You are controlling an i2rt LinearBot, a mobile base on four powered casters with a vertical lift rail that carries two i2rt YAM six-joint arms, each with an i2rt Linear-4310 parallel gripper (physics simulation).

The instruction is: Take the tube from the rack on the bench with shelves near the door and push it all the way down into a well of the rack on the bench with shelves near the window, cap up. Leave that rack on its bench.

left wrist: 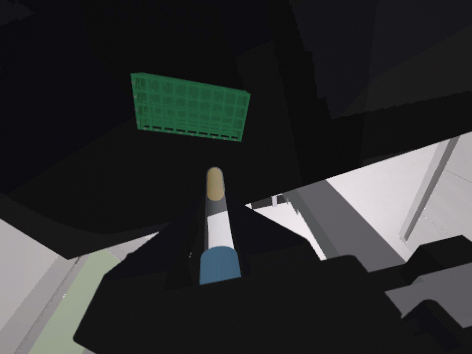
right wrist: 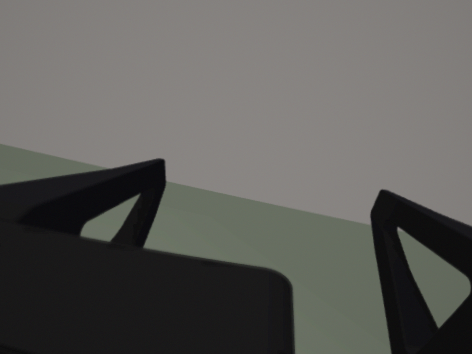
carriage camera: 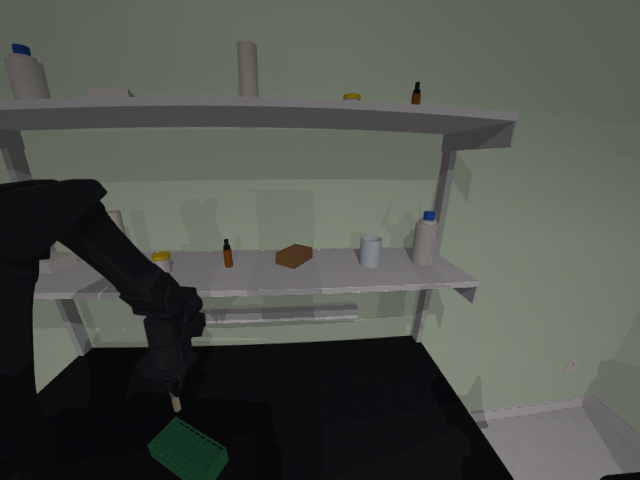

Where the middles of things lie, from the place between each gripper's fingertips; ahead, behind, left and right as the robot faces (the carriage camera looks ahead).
Right now my right hand is 23 cm short of the clear tube with blue cap (left wrist: 219, 261), 66 cm to the right of it and 50 cm above it. The rest, counted from my right hand: green tube rack (left wrist: 160, 101) (25 cm ahead, 70 cm to the left, 77 cm below).
The clear tube with blue cap lies 1 cm above my left hand. The rest, counted from my left hand: green tube rack (2 cm ahead, 4 cm to the left, 26 cm below).
